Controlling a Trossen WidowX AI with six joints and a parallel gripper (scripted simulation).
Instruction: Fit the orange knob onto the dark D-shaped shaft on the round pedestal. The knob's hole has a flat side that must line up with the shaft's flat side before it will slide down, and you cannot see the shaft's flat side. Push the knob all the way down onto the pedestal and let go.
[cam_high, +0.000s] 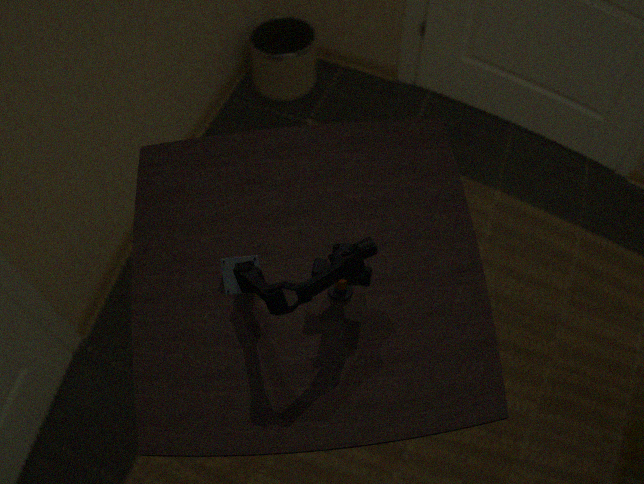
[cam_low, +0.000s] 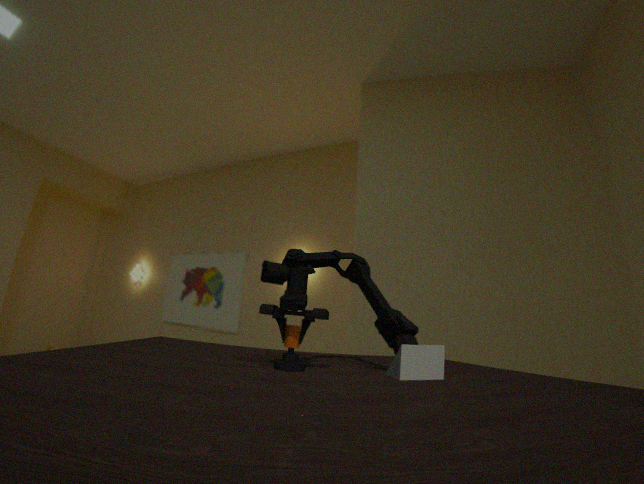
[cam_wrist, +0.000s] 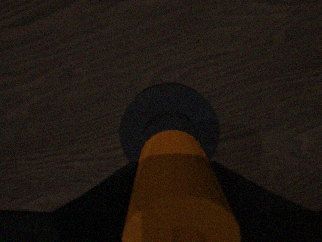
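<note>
The orange knob is 2 cm above my gripper tip. Also, from my gripper tip: dark round pedestal 4 cm below.
</note>
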